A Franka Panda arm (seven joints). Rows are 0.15 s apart.
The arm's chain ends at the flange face. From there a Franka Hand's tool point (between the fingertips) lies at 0.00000 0.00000 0.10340 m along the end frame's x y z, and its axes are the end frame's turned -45 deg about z.
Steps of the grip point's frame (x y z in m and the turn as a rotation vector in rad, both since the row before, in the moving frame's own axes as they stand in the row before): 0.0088 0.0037 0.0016 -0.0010 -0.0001 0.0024; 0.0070 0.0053 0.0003 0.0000 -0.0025 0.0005; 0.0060 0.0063 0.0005 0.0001 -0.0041 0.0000; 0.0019 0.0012 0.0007 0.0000 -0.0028 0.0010; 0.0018 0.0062 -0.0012 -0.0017 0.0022 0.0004
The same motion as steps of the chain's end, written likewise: 0.0088 -0.0037 0.0016 -0.0008 0.0006 0.0024; 0.0089 -0.0014 0.0003 -0.0018 -0.0018 0.0005; 0.0090 -0.0001 0.0005 -0.0028 -0.0030 0.0000; 0.0024 -0.0007 0.0007 -0.0020 -0.0020 0.0010; 0.0054 0.0031 -0.0012 0.0004 0.0028 0.0004
